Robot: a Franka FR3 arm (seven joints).
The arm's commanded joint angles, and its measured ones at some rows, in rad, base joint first. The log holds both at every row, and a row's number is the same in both.
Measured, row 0:
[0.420 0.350 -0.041 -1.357 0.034 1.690 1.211]
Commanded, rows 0 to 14:
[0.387 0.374 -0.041 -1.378 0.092 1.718 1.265]
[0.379 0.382 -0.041 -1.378 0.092 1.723 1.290]
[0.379 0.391 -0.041 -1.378 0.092 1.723 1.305]
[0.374 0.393 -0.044 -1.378 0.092 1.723 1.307]
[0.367 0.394 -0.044 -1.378 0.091 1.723 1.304]
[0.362 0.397 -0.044 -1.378 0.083 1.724 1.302]
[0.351 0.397 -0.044 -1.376 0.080 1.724 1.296]
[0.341 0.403 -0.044 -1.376 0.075 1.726 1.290]
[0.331 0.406 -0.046 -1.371 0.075 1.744 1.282]
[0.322 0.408 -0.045 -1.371 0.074 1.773 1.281]
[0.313 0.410 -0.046 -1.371 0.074 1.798 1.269]
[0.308 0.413 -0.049 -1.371 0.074 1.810 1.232]
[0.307 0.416 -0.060 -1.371 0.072 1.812 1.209]
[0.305 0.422 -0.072 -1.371 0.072 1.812 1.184]
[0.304 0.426 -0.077 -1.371 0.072 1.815 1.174]
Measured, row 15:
[0.321 0.410 -0.062 -1.368 0.061 1.785 1.241]
